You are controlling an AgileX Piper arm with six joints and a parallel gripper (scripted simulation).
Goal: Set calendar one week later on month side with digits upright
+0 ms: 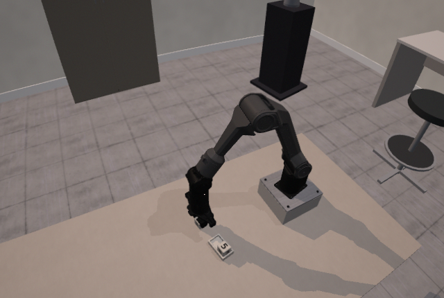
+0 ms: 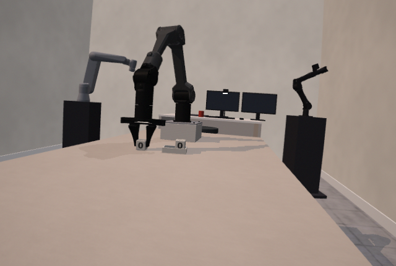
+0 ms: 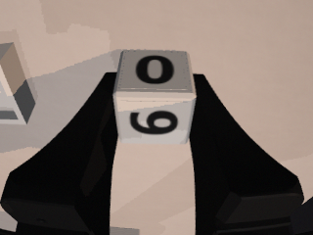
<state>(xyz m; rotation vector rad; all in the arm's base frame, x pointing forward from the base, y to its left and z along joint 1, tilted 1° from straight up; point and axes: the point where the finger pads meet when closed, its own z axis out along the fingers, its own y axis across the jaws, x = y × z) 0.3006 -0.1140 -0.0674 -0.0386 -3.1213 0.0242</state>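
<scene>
My hand is right at the white number cube. Round my hand: tray 110 mm to the left, 10 mm below.
</scene>
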